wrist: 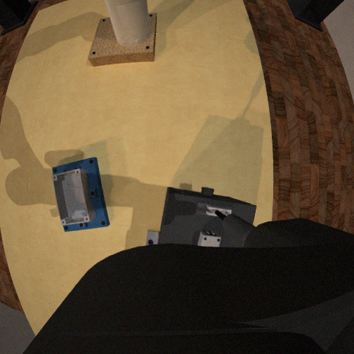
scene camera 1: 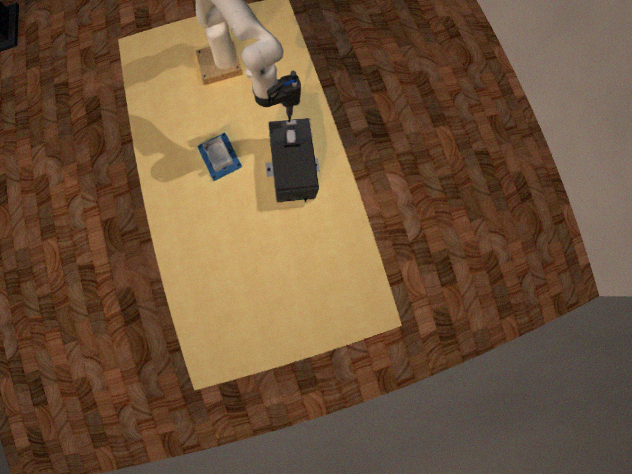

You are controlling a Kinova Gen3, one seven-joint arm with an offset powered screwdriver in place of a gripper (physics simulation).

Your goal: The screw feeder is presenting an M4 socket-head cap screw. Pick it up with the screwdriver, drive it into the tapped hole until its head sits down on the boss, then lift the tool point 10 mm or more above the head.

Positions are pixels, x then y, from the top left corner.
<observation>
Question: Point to a blue plate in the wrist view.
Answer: At 92,169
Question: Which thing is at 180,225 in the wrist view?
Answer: A screw feeder.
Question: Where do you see a screw feeder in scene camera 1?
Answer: At 278,136
</observation>
